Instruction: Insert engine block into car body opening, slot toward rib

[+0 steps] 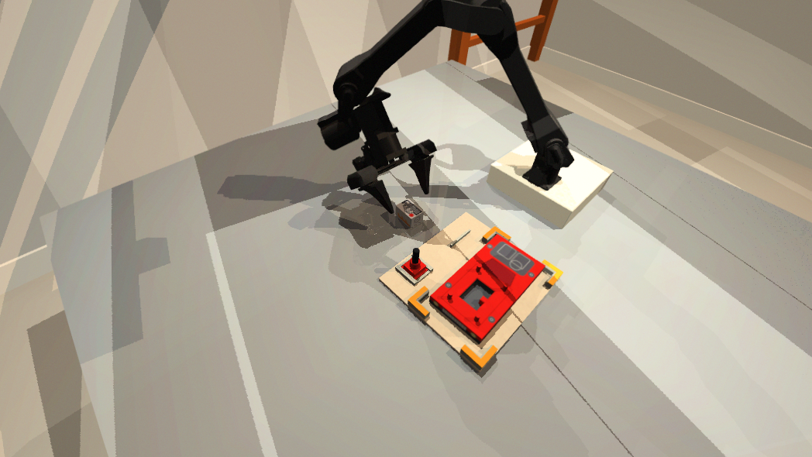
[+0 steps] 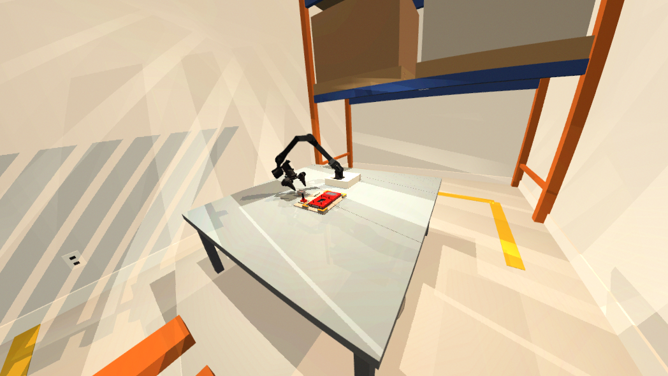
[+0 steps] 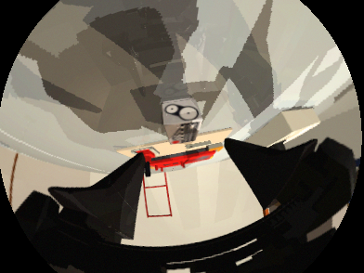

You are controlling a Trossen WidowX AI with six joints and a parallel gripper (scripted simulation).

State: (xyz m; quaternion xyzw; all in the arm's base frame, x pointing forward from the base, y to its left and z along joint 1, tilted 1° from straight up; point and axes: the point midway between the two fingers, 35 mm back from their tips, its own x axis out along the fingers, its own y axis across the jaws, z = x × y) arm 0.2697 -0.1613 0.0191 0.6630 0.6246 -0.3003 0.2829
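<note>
The engine block is 10 mm behind my gripper tip and 30 mm below it.
</note>
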